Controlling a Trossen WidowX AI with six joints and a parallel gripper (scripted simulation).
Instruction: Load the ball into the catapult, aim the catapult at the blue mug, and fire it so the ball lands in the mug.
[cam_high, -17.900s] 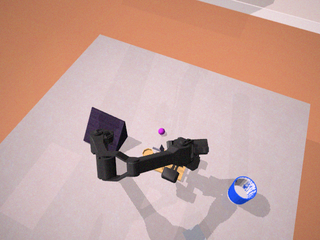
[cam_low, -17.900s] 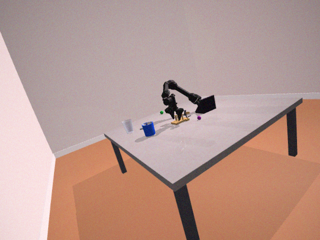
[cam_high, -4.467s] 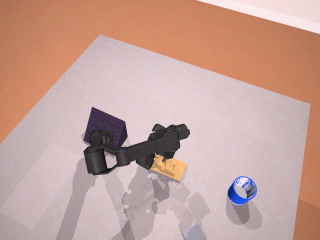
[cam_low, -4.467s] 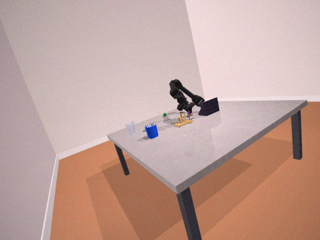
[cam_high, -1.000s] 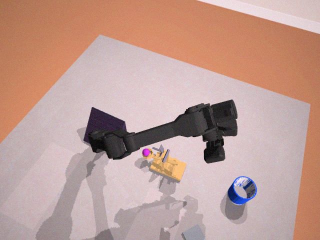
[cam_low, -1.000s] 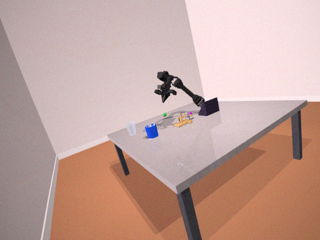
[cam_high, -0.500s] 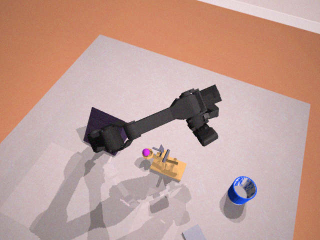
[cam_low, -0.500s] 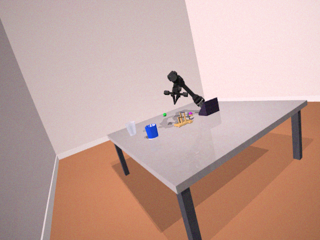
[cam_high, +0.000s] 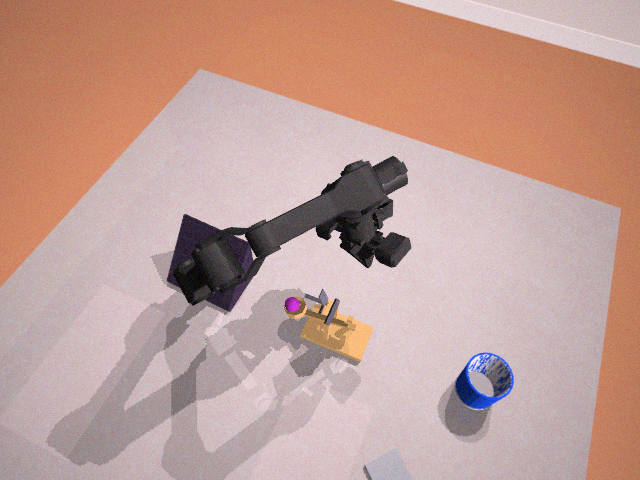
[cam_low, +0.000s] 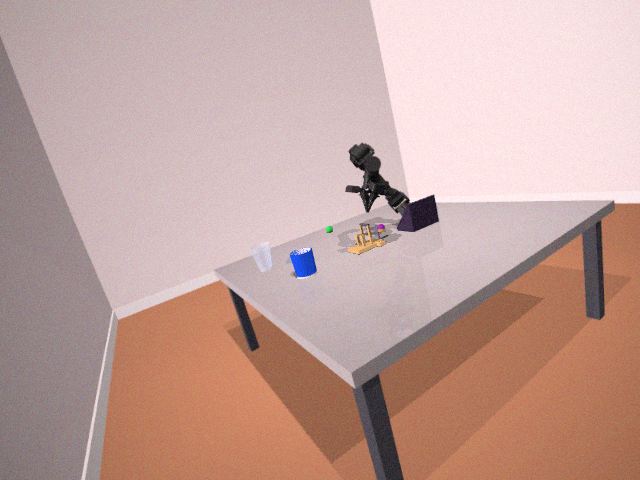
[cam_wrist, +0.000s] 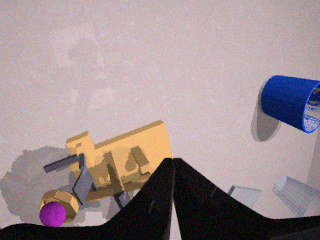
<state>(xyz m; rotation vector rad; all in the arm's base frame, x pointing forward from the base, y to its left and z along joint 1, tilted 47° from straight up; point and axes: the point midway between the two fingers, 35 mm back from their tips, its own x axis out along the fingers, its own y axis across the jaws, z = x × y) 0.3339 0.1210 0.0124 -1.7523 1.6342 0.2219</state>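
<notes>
The purple ball is 14 cm behind my gripper tip, 8 cm to the right of it and 11 cm below it. Round my gripper tip: blue mug (28 cm ahead, 11 cm to the right, 14 cm below); wooden catapult (6 cm behind, 7 cm to the right, 12 cm below); grey flat piece (17 cm ahead, 34 cm to the right, 17 cm below).
</notes>
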